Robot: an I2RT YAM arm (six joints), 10 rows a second.
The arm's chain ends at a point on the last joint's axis. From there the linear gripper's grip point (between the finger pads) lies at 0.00 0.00 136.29 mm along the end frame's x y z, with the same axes.
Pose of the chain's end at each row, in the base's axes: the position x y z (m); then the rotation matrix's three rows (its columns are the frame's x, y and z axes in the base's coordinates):
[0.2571 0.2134 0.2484], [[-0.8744 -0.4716 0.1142], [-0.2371 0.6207 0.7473], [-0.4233 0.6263 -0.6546]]
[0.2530 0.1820 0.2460], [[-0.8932 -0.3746 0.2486], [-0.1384 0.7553 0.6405], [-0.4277 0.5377 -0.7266]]
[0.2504 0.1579 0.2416], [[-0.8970 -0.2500 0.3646], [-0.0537 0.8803 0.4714], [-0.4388 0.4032 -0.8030]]
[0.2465 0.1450 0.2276], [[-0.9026 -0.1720 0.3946], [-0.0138 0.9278 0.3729], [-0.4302 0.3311 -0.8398]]
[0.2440 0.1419 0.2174], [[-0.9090 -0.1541 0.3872], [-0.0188 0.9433 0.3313], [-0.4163 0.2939 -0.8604]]
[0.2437 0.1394 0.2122], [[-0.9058 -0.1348 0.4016], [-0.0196 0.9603 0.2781], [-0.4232 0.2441 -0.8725]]
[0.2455 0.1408 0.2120], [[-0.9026 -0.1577 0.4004], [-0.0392 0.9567 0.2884], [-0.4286 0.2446 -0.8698]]
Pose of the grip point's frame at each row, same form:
[0.2727 0.3152 0.1592], [[-0.8744 -0.4716 0.1142], [-0.2371 0.6207 0.7473], [-0.4233 0.6263 -0.6546]]
[0.2869 0.2693 0.1470], [[-0.8932 -0.3746 0.2486], [-0.1384 0.7553 0.6405], [-0.4277 0.5377 -0.7266]]
[0.3001 0.2221 0.1322], [[-0.8970 -0.2500 0.3646], [-0.0537 0.8803 0.4714], [-0.4388 0.4032 -0.8030]]
[0.3003 0.1958 0.1131], [[-0.9026 -0.1720 0.3946], [-0.0138 0.9278 0.3729], [-0.4302 0.3311 -0.8398]]
[0.2968 0.1871 0.1001], [[-0.9090 -0.1541 0.3872], [-0.0188 0.9433 0.3313], [-0.4163 0.2939 -0.8604]]
[0.2984 0.1773 0.0933], [[-0.9058 -0.1348 0.4016], [-0.0196 0.9603 0.2781], [-0.4232 0.2441 -0.8725]]
[0.3001 0.1801 0.0935], [[-0.9026 -0.1577 0.4004], [-0.0392 0.9567 0.2884], [-0.4286 0.2446 -0.8698]]

